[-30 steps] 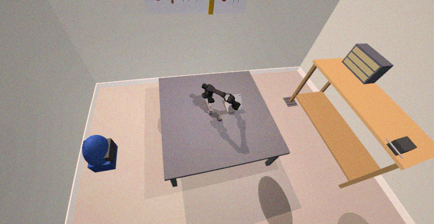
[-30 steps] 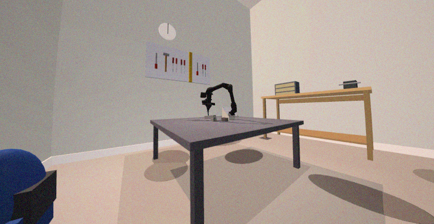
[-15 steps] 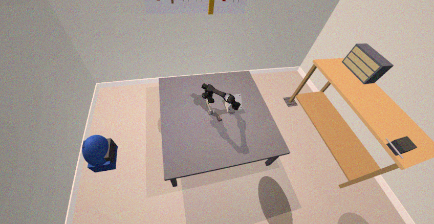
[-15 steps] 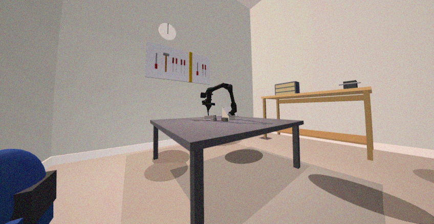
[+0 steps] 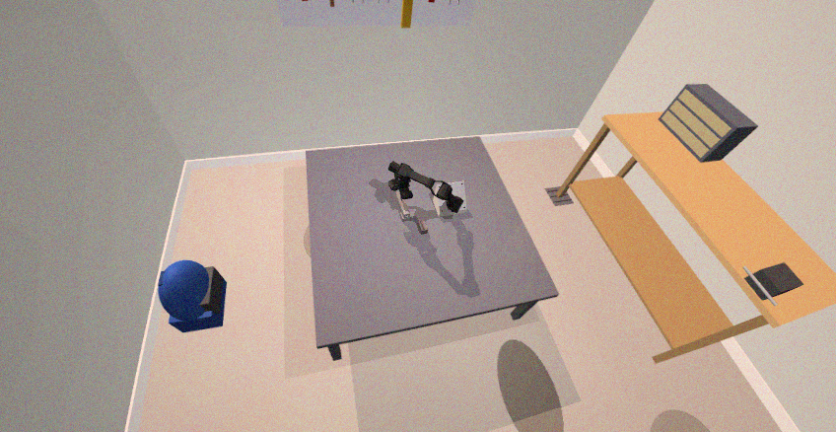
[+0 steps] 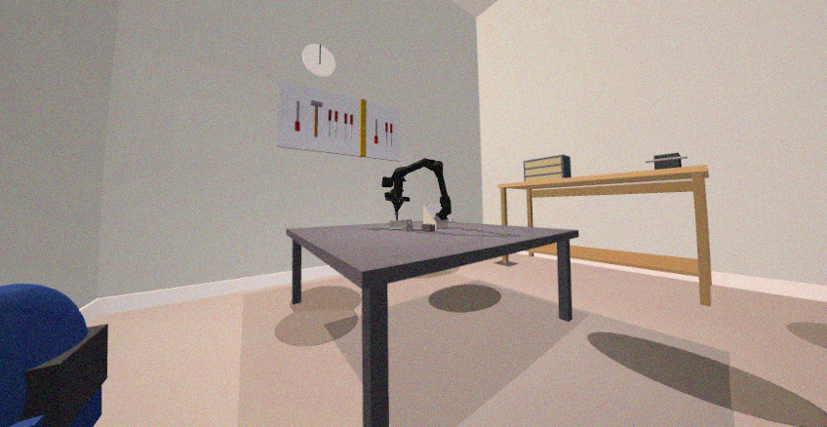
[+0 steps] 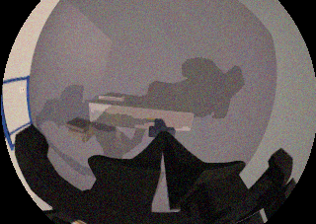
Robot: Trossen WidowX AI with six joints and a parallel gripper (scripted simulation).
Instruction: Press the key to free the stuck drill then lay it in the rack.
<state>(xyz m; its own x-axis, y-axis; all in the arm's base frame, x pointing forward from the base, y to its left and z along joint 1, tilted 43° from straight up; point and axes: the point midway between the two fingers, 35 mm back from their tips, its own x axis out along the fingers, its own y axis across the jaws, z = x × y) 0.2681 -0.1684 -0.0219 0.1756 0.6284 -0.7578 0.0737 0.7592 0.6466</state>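
Now: the drill 6 cm to the left of my gripper tip and 6 cm below it.
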